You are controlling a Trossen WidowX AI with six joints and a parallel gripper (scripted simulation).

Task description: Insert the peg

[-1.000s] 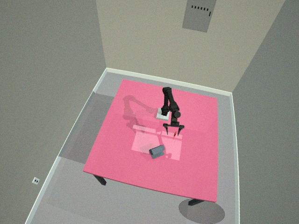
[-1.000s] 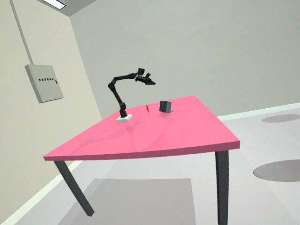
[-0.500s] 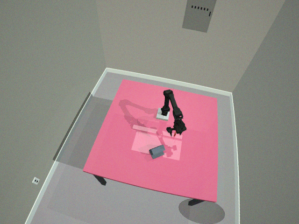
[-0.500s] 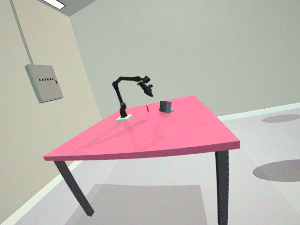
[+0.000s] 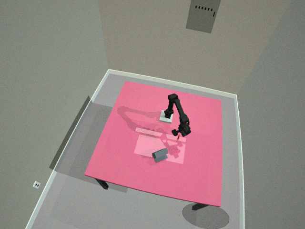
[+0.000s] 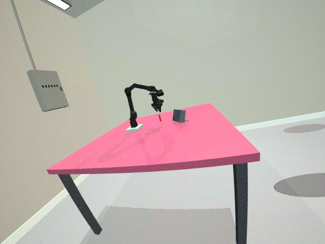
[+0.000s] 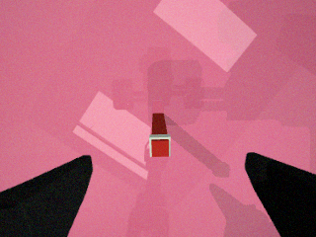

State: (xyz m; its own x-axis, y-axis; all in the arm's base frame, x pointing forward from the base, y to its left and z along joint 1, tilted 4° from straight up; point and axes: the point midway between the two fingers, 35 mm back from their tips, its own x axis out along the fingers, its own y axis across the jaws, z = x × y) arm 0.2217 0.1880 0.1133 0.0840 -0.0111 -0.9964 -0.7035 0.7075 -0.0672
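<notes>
Now: gripper tip 50 mm above the peg and 10 mm past it. The rest, counted from my gripper tip: sloped panel (240 mm ahead, 120 mm to the right, 50 mm below).
</notes>
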